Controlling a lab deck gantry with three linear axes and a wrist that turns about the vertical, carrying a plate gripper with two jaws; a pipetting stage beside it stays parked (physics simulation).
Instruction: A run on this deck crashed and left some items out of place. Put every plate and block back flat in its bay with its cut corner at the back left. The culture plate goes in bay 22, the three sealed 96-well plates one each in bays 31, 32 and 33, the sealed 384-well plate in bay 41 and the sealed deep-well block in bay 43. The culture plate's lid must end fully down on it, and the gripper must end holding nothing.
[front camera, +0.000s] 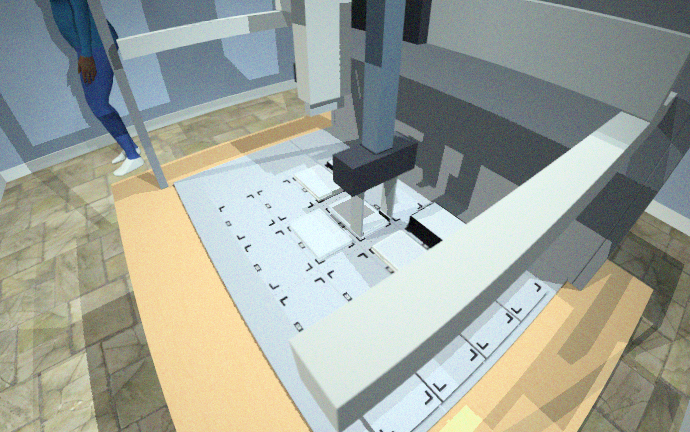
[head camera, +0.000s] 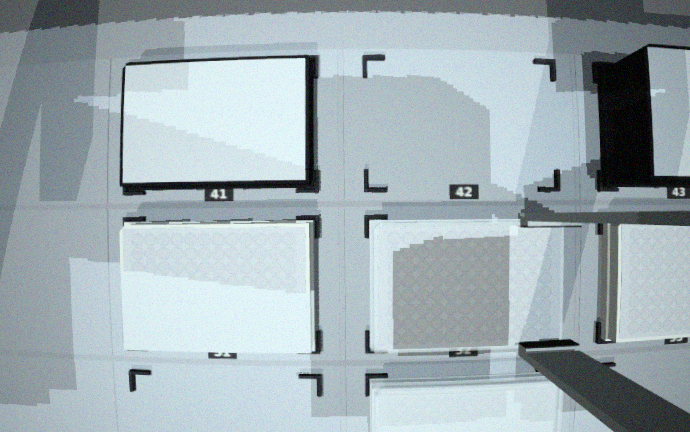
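Pixels of known places: gripper, between the fingertips: (front camera: 371, 224) (head camera: 546, 284); robot's base, origin of its link: (front camera: 220, 208).
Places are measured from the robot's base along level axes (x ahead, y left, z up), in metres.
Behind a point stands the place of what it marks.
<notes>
My gripper (front camera: 375, 227) @(x 0.278, y 0.257, z 0.014 m) (head camera: 549, 282) @(x 0.278, y 0.257, z 0.014 m) is over the right end of bay 32, with its jaws drawn in narrower than the plate's short side and no item seen between them. A sealed 96-well plate (front camera: 338, 204) @(x 0.178, y 0.238, z 0.014 m) (head camera: 450, 295) @(x 0.214, y 0.252, z 0.014 m) lies in bay 32. Similar plates lie in bay 31 (front camera: 314, 179) @(x 0.056, y 0.247, z 0.014 m) (head camera: 216, 320) @(x 0.066, y 0.237, z 0.014 m) and bay 33 (front camera: 399, 250) @(x 0.374, y 0.253, z 0.014 m) (head camera: 656, 279) @(x 0.359, y 0.258, z 0.014 m). The 384-well plate (head camera: 218, 111) @(x 0.069, y 0.370, z 0.014 m) is in bay 41. The deep-well block (front camera: 424, 233) @(x 0.377, y 0.323, z 0.025 m) (head camera: 625, 122) @(x 0.330, y 0.361, z 0.023 m) stands in bay 43. The culture plate (front camera: 320, 235) @(x 0.241, y 0.145, z 0.016 m) (head camera: 458, 409) @(x 0.220, y 0.177, z 0.016 m) is in bay 22; its lid's seating is unclear.
The gantry beam (front camera: 407, 295) @(x 0.618, y -0.038, z 0.400 m) crosses the front of the deck and hides part of it. The parked pipetting stage (front camera: 319, 55) is at the back left. A person (front camera: 96, 76) stands beyond the deck. The bay 42 label (head camera: 463, 191) @(x 0.228, y 0.318, z 0.000 m) shows between bays 41 and 43.
</notes>
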